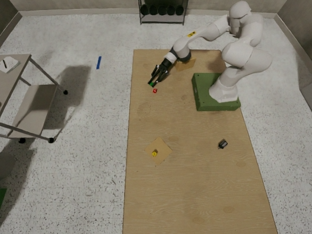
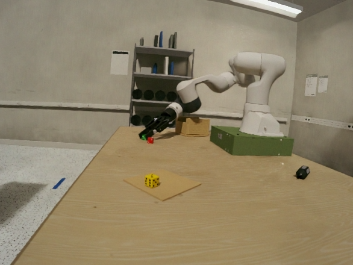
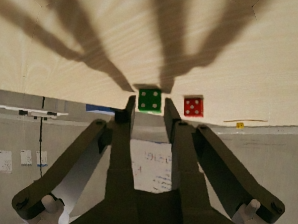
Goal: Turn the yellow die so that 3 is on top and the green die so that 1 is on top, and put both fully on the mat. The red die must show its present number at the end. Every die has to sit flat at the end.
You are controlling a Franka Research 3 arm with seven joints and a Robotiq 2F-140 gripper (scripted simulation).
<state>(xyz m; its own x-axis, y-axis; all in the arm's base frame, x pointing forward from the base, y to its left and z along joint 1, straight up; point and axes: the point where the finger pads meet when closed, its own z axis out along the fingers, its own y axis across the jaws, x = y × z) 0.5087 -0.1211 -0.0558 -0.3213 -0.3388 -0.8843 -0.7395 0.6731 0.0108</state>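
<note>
The green die is 20 mm below my hand, 10 mm to the left of it and 10 mm ahead of it. From my hand the other things lie so: wooden box (280 mm behind, 250 mm to the right, 20 mm above); then tan mat (560 mm to the left, 50 mm behind, 30 mm below); then red die (70 mm to the left, 20 mm below, 20 mm behind).
</note>
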